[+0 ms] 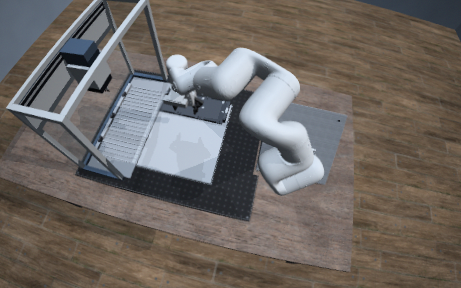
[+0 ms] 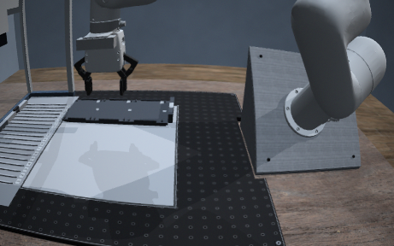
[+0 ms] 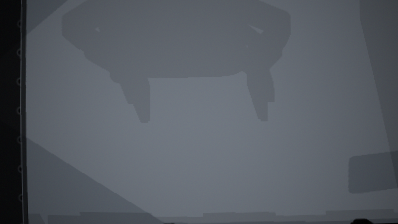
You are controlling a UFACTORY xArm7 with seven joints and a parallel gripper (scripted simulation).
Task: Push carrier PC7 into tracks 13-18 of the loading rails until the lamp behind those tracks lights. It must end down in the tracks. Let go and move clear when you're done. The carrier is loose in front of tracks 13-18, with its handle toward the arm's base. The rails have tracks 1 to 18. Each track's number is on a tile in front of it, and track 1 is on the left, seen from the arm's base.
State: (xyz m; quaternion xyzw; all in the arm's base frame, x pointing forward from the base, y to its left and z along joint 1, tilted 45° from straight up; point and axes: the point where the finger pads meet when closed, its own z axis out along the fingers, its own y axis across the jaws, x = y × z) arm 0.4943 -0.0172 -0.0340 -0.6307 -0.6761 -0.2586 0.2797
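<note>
Right now my hand is 1 cm past the pale grey sheet, 6 cm to the right of it and 11 cm above it. From my hand the other things lie so: carrier PC7: 9 cm to the right, 10 cm below.
</note>
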